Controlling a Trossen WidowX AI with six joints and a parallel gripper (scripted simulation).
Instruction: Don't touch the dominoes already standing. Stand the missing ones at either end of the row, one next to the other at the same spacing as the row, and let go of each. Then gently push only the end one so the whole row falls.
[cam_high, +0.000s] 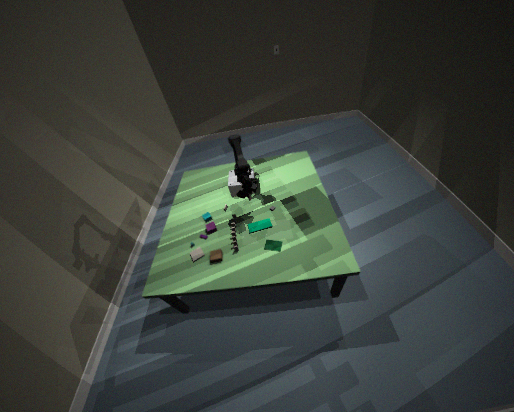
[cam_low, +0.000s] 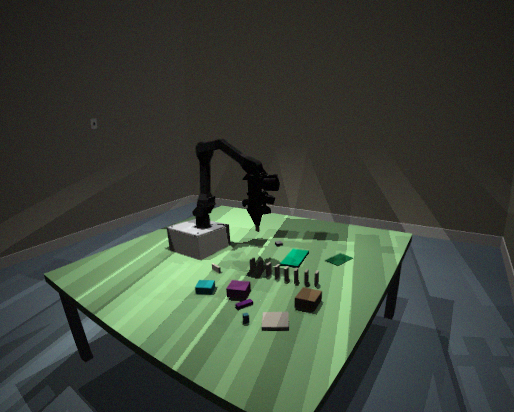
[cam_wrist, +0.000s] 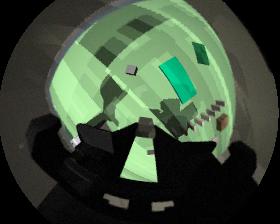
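Now: gripper tip 2 cm short of the cyan block, 36 cm to the left of it and 13 cm above it. The rest, counted from my gripper tip: bright green plate: 16 cm ahead, 5 cm to the left, 14 cm below; grey piece: 1 cm ahead, 15 cm to the left, 14 cm below; magenta block: 14 cm ahead, 31 cm to the right, 12 cm below.
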